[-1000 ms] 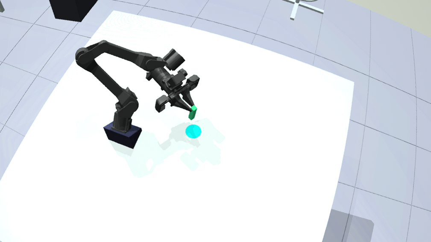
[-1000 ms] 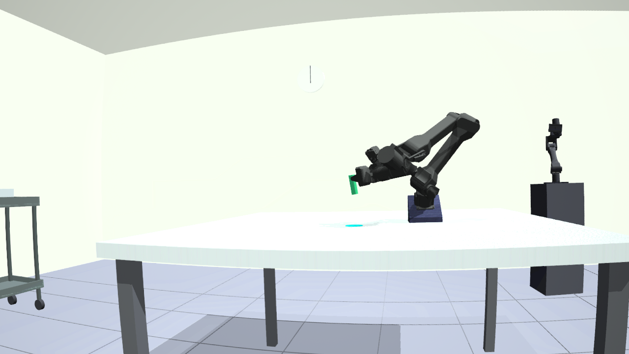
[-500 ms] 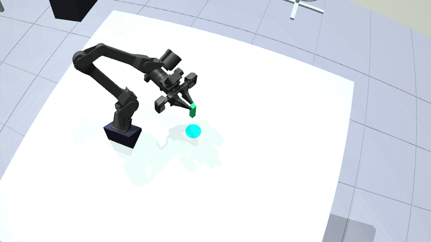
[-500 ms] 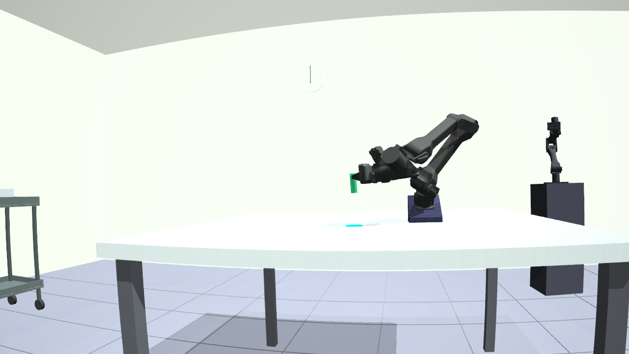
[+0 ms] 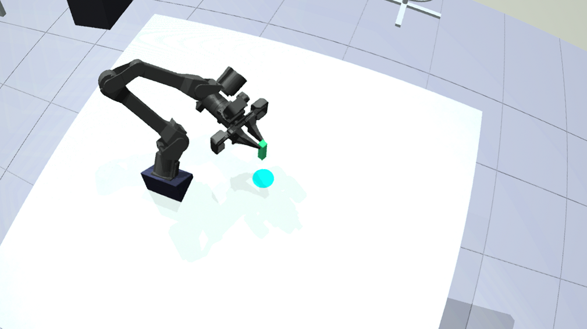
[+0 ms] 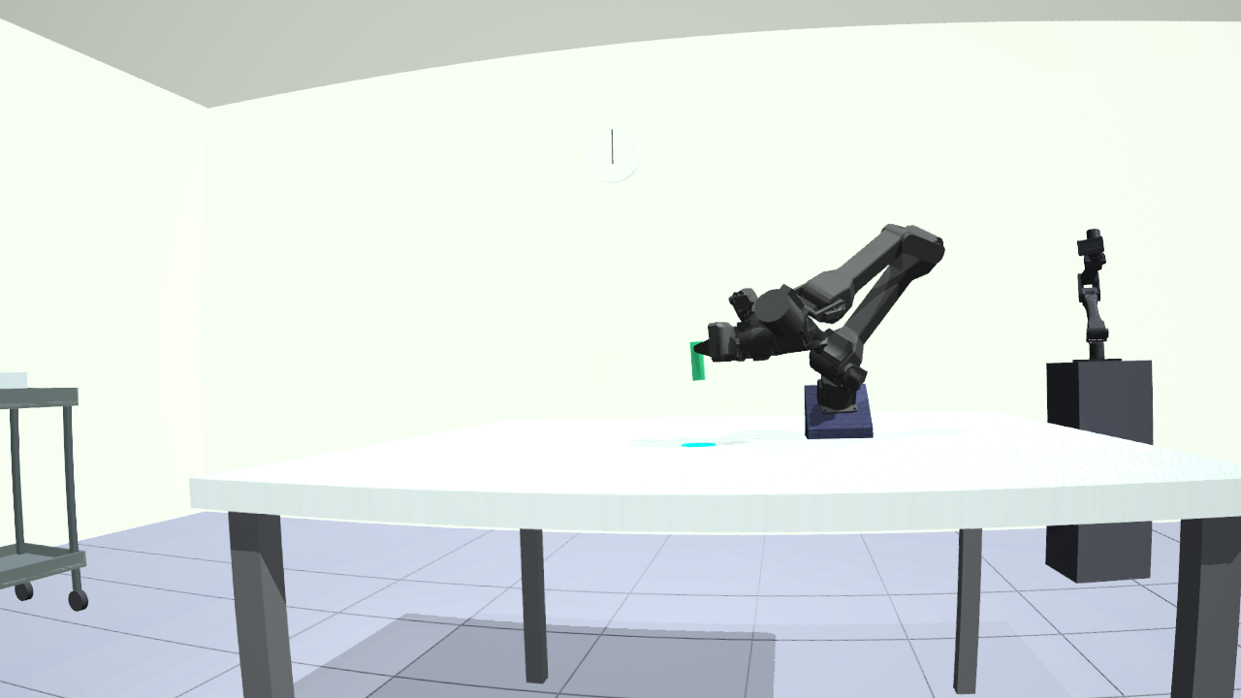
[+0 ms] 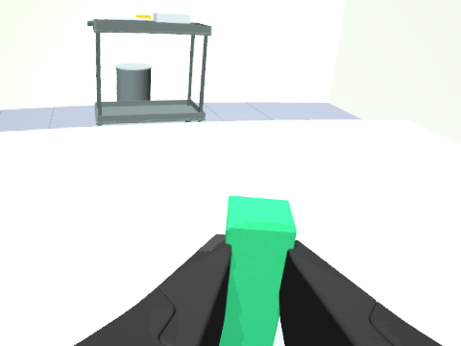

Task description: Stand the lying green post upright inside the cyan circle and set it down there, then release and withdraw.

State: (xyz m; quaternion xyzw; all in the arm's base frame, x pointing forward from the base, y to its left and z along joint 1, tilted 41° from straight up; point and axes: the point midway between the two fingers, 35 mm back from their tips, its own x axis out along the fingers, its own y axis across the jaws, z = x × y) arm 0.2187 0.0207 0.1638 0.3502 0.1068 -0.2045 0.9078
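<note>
The cyan circle is 160 mm below my gripper tip. The rest, counted from my gripper tip: green post 20 mm below.
</note>
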